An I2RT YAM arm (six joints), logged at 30 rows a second.
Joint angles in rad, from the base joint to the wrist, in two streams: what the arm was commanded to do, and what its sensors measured. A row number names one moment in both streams.
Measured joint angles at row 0: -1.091 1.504 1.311 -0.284 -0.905 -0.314
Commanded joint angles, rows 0 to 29: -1.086 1.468 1.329 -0.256 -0.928 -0.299; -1.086 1.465 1.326 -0.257 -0.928 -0.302; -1.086 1.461 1.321 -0.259 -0.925 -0.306; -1.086 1.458 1.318 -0.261 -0.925 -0.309; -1.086 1.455 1.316 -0.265 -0.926 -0.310; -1.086 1.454 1.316 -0.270 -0.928 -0.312; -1.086 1.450 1.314 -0.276 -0.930 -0.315; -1.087 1.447 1.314 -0.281 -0.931 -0.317; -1.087 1.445 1.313 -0.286 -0.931 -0.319; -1.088 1.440 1.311 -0.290 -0.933 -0.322; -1.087 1.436 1.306 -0.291 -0.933 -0.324; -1.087 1.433 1.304 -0.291 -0.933 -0.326; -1.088 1.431 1.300 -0.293 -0.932 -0.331; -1.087 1.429 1.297 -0.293 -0.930 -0.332; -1.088 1.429 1.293 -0.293 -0.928 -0.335; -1.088 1.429 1.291 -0.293 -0.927 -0.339; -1.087 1.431 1.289 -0.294 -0.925 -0.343; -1.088 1.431 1.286 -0.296 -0.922 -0.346; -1.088 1.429 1.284 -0.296 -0.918 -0.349; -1.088 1.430 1.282 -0.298 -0.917 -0.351; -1.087 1.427 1.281 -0.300 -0.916 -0.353; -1.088 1.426 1.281 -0.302 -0.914 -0.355; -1.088 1.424 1.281 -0.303 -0.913 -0.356; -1.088 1.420 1.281 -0.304 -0.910 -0.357; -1.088 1.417 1.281 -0.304 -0.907 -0.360; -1.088 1.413 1.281 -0.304 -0.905 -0.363; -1.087 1.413 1.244 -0.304 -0.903 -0.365; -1.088 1.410 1.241 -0.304 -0.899 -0.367; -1.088 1.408 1.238 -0.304 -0.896 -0.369; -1.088 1.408 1.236 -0.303 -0.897 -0.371
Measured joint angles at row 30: -1.091 1.451 1.251 -0.294 -0.899 -0.349
